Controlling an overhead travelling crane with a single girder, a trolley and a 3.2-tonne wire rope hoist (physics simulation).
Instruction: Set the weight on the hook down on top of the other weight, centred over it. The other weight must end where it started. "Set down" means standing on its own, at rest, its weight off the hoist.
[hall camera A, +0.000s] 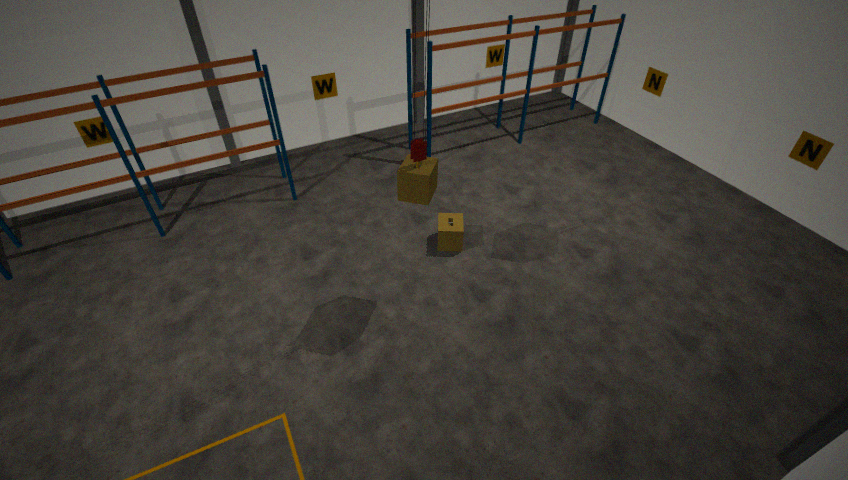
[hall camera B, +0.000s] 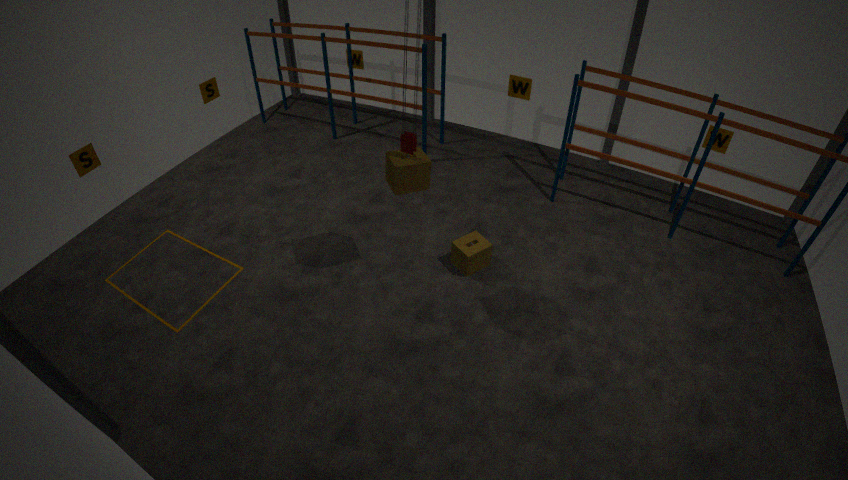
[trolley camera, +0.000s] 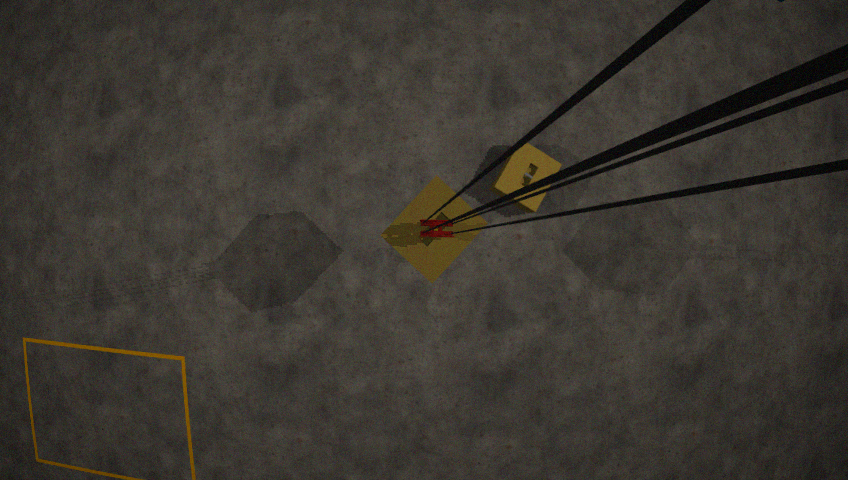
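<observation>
My gripper, the hook under the red block, is shut on the larger yellow weight. This weight hangs above the floor, apart from its shadows; the hook itself is too small to see clearly. The other, smaller yellow weight stands upright on the floor, with a dark recess in its top. In the trolley view the hanging weight is left of and below the other weight, with a narrow gap between them. It is turned to a diamond there.
Blue and orange racks stand along the W wall. A yellow floor outline lies at lower left in the trolley view. Dark ropes run to the upper right there, partly across the smaller weight.
</observation>
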